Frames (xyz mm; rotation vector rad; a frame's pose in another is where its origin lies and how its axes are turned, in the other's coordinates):
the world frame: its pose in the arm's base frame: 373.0 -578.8 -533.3 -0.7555 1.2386 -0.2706
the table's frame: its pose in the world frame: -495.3 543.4 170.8 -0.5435 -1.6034 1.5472
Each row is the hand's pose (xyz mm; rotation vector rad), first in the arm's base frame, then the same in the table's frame.
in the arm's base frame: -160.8 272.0 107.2 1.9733 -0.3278 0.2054
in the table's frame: 123.2 372.2 624.0 1.1840 -1.8061 -0.8808
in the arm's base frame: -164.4 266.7 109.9 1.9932 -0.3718 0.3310
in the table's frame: 118.2 376.3 626.7 1.1390 -1.8207 -0.7508
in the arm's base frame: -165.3 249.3 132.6 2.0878 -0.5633 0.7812
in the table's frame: 99.9 378.1 648.6 0.9741 -1.8978 -0.2600
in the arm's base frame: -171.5 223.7 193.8 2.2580 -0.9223 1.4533
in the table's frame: 72.2 384.4 708.9 0.7146 -2.0171 0.5272
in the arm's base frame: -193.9 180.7 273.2 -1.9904 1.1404 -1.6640
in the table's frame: 28.2 408.0 787.4 0.4254 -2.1188 1.2872
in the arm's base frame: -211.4 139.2 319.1 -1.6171 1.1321 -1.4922
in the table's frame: -13.2 428.0 832.3 0.2206 -2.1596 1.7135
